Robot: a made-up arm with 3 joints.
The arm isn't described. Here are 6 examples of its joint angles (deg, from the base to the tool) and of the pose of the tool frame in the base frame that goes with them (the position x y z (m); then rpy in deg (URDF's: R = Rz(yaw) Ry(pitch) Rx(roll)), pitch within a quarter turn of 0, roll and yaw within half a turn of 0).
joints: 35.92 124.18 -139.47
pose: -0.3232 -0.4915 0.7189 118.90 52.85 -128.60
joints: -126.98 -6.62 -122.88
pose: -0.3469 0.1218 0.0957 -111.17 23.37 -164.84
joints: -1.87 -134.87 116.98
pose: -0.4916 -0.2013 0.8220 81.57 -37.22 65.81
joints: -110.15 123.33 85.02
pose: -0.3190 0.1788 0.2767 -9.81 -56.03 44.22
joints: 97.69 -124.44 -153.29
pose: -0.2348 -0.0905 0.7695 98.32 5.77 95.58
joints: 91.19 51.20 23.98
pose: -0.2407 0.1311 0.3159 -121.89 68.01 -129.20
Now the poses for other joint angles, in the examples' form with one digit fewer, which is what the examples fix.
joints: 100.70 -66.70 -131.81
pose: -0.150 0.109 0.675 82.4 18.8 50.4
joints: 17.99 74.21 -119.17
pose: -0.235 -0.346 0.920 138.8 7.9 -75.3
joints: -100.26 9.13 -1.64
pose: -0.129 0.039 0.633 127.7 -60.9 -136.1
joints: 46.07 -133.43 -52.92
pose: -0.211 -0.465 0.266 -58.3 58.7 68.9
